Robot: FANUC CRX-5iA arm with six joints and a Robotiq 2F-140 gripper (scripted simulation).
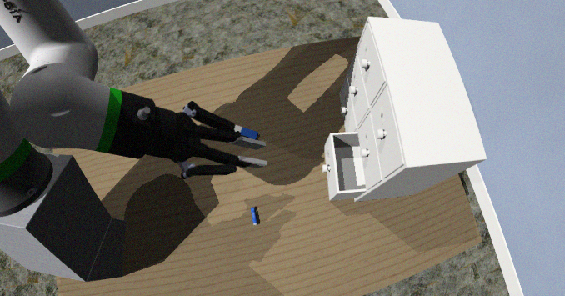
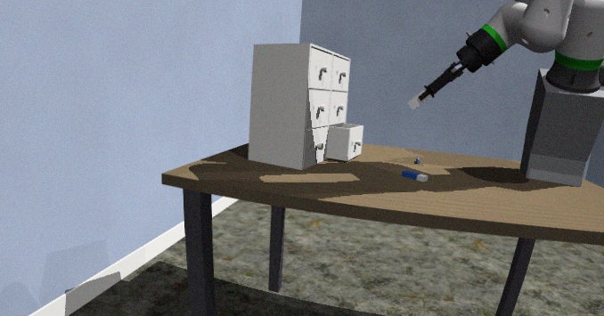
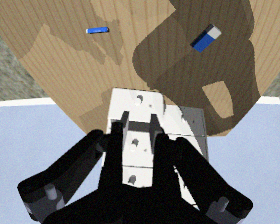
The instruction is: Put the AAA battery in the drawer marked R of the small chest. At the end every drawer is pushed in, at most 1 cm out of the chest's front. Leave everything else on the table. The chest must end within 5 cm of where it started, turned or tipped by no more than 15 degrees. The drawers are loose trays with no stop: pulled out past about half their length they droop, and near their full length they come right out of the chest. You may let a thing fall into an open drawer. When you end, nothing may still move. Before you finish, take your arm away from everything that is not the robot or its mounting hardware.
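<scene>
Right now my hand is 4 cm past the AAA battery, 9 cm to the left of it and 20 cm above it. Also, from my hand: drawer (25 cm ahead, 8 cm to the right, 17 cm below).
</scene>
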